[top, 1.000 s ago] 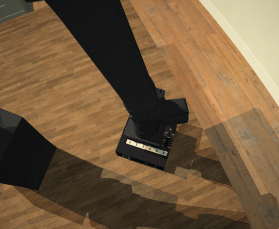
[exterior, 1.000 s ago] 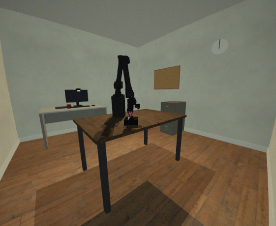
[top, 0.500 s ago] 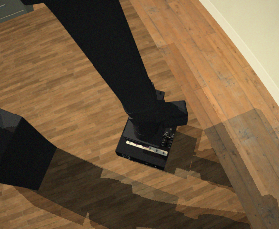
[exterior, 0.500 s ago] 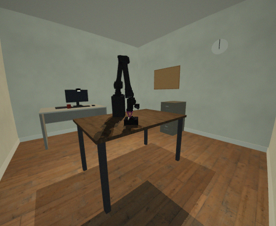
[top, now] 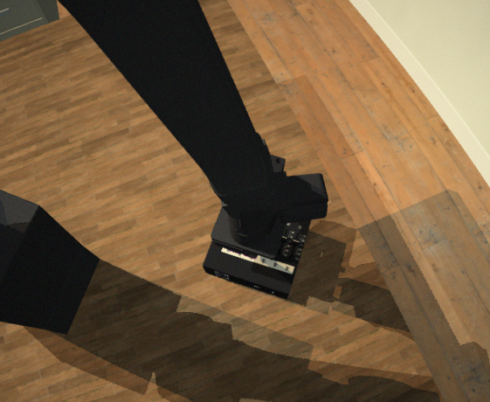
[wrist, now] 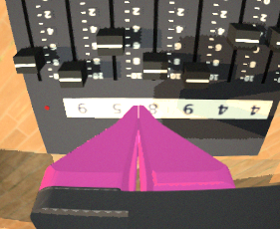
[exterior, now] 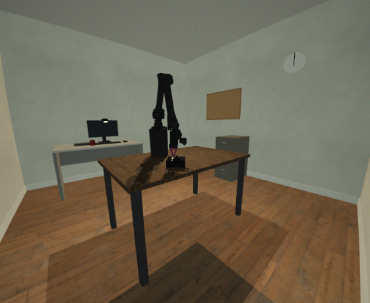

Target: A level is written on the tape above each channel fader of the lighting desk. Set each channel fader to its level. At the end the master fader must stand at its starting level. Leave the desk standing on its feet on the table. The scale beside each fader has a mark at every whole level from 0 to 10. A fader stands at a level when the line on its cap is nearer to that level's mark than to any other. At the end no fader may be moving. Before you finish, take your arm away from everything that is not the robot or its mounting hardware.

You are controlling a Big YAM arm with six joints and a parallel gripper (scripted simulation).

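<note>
Right now the channel 4 fader is 20 mm ahead of my hand, 10 mm to the left of it and 20 mm below it. Round my hand: channel 6 fader (10 mm behind, 40 mm to the left, 20 mm below); channel 5 fader cap (20 mm ahead, 40 mm to the left, 20 mm below); channel 3 fader cap (30 mm ahead, 10 mm to the right, 20 mm below).
</note>
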